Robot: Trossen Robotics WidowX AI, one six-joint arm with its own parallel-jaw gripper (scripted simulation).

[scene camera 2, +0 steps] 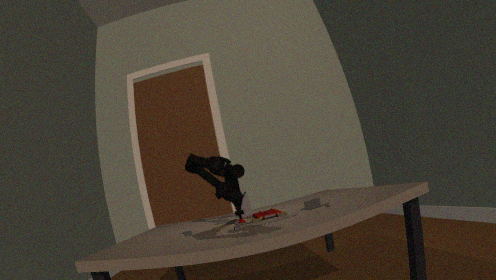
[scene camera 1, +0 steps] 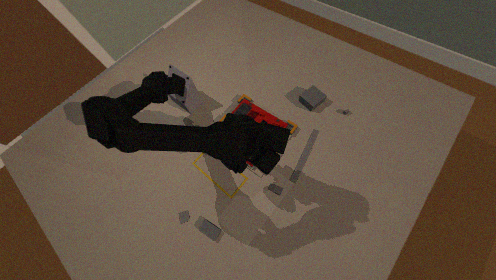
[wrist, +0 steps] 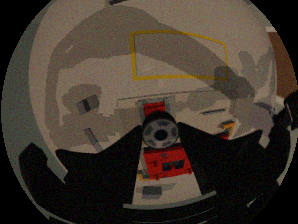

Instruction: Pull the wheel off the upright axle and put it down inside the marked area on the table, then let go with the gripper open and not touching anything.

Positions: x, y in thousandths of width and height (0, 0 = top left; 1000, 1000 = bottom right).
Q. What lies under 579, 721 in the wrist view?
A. A red base.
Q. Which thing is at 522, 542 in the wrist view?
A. A wheel.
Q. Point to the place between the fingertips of my gripper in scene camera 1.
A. At 503, 555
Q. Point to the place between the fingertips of my gripper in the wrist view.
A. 535, 569
